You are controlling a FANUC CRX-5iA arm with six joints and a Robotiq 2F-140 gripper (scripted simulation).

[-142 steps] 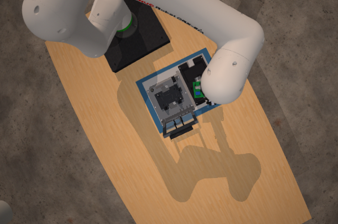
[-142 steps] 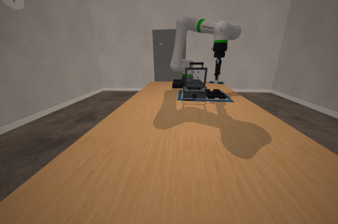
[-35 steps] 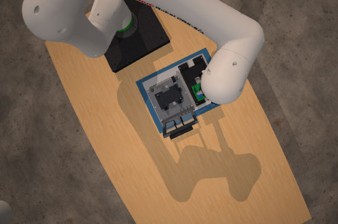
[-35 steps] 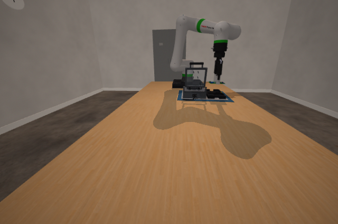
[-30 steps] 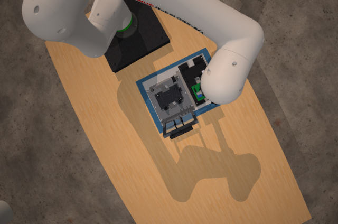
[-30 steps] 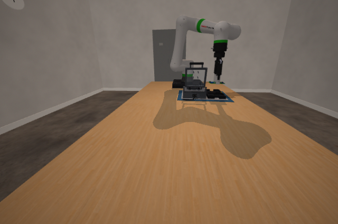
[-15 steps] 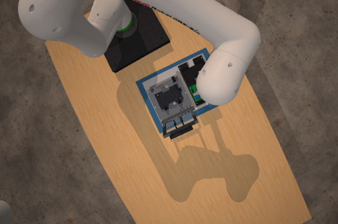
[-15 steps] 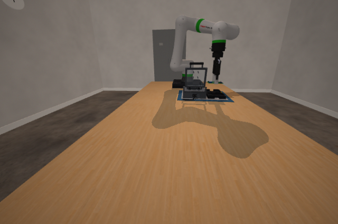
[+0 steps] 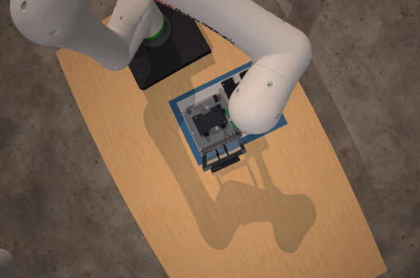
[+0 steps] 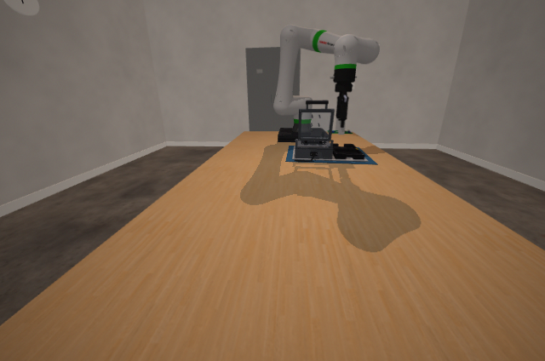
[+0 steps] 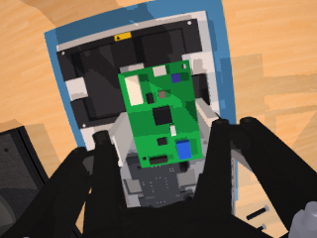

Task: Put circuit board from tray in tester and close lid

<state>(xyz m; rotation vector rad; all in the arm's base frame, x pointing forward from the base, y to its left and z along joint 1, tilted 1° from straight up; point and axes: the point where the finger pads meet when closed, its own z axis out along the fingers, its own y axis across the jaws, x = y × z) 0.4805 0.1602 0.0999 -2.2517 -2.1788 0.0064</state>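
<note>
Now: the tester 90 mm to the right of my hand and 30 mm below it. The rest, counted from my hand: clear lid: 130 mm to the right, 90 mm ahead, 40 mm above; then black latch hook: 90 mm behind, 70 mm to the right, 60 mm below; then green circuit board: 20 mm below.
</note>
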